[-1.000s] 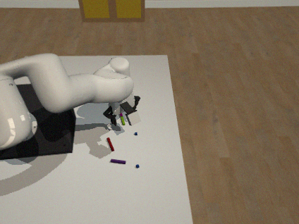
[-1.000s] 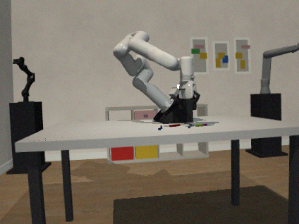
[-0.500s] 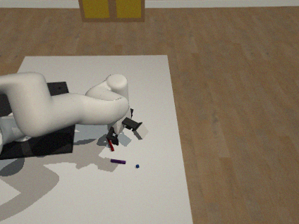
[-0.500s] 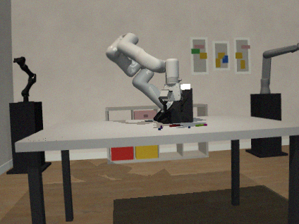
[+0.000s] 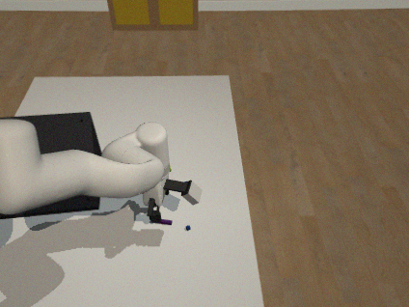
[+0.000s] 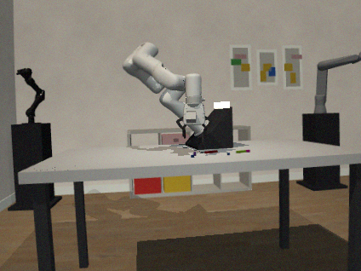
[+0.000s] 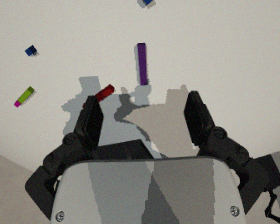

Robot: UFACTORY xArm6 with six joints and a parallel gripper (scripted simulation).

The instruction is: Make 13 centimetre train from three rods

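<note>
My gripper is now 8 cm above the purple rod. Round my hand: magenta rod (1 cm behind, 26 cm to the left, 8 cm below); then red rod (4 cm behind, 8 cm to the left, 8 cm below); then lime rod (22 cm to the left, 8 cm below).
</note>
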